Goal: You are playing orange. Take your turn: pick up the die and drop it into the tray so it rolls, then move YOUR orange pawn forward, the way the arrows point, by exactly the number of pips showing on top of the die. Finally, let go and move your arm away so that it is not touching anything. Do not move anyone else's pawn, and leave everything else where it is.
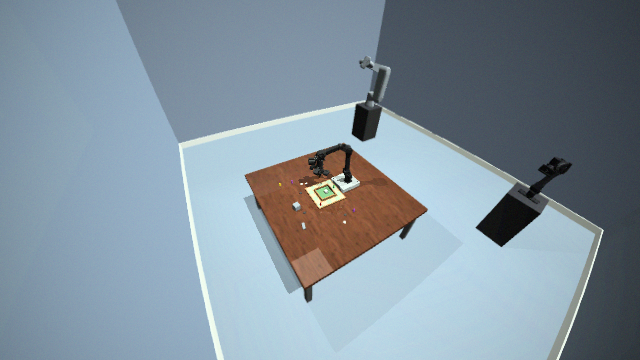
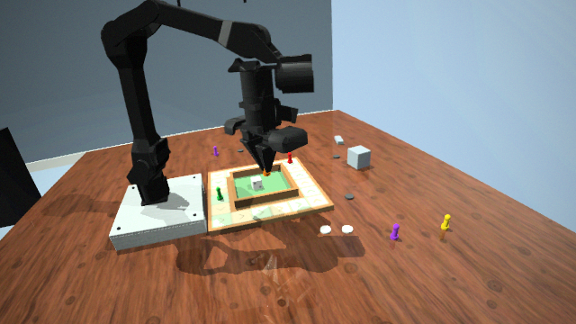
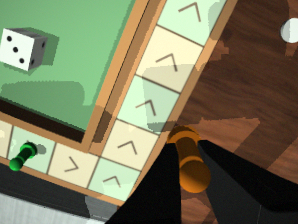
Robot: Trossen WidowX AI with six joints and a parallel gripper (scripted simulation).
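My gripper tip is 120 mm to the right of the white die and 90 mm above it. Round my gripper tip: green pawn 100 mm behind, 110 mm to the left, 90 mm below; tray floor 10 mm ahead, 120 mm to the left, 110 mm below; orange pawn 10 mm above.
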